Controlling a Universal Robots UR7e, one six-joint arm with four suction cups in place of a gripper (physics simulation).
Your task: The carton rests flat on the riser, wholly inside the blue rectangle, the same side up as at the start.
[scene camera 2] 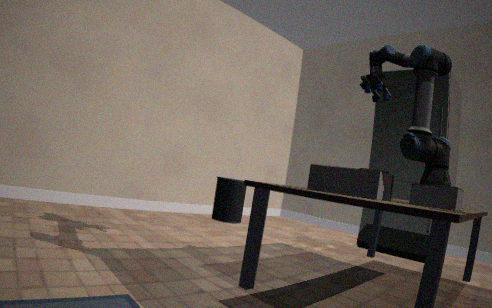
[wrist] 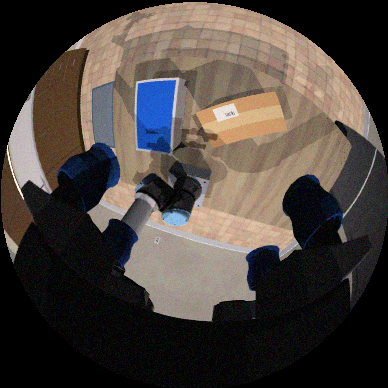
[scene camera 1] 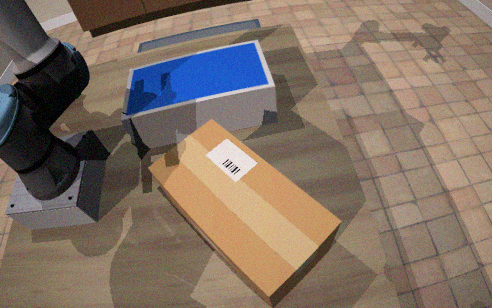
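The orange-brown carton lies flat on the table, label and pale tape strip upward. It is beside the grey riser, turned at an angle to it. The blue rectangle covers most of the riser's top, with arm shadows on it and no carton. My suction gripper is open, with nothing on its cups, high above the table. In scene camera 2 the riser stands in front and mostly hides the carton.
The arm's base stands on the wooden table, near the riser's end. A blue-grey panel lies beyond the riser. A dark bin and a tall dark cabinet stand beyond the table.
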